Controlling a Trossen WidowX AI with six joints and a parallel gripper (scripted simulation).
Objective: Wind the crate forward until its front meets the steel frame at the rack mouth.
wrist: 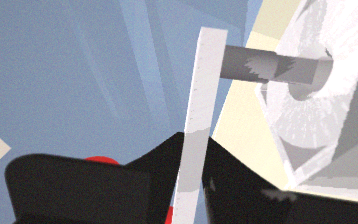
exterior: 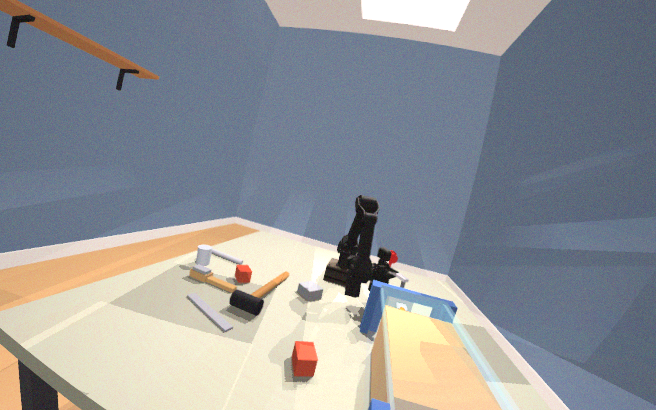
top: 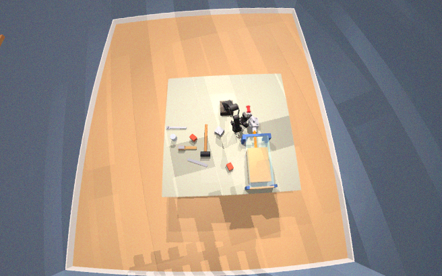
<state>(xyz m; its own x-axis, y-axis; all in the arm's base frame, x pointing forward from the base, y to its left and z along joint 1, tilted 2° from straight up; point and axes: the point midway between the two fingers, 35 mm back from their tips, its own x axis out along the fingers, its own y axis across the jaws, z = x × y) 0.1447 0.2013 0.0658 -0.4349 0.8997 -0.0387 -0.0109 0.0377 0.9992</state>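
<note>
My gripper tip is 4 cm past the red knob, 4 cm to the left of it and 4 cm below it. Round my gripper tip: blue steel frame: 20 cm ahead, 3 cm to the left, 4 cm below; then white hand winch: 3 cm ahead, 2 cm to the left, 11 cm below; then crank arm: 1 cm behind, 1 cm to the right, 1 cm above.
</note>
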